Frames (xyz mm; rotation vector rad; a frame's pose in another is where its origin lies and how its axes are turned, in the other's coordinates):
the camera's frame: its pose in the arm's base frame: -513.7 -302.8 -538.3 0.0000 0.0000 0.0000
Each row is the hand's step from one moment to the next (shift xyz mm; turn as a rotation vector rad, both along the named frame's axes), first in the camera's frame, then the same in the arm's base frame.
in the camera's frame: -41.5 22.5 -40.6 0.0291 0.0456 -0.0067
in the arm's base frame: -41.5 22.5 -40.6 0.0291 0.0456 -0.0067
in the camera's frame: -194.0 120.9 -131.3 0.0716 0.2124 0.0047
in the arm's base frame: -194.0 120.9 -131.3 0.0716 0.2124 0.0047
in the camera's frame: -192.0 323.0 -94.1 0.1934 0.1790 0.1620
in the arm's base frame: -192.0 323.0 -94.1 0.1934 0.1790 0.1620
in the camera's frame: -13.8 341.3 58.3 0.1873 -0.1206 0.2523
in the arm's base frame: -13.8 341.3 58.3 0.1873 -0.1206 0.2523
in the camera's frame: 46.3 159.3 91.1 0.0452 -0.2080 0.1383
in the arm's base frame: 46.3 159.3 91.1 0.0452 -0.2080 0.1383
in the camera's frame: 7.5 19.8 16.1 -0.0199 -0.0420 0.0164
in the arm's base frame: 7.5 19.8 16.1 -0.0199 -0.0420 0.0164
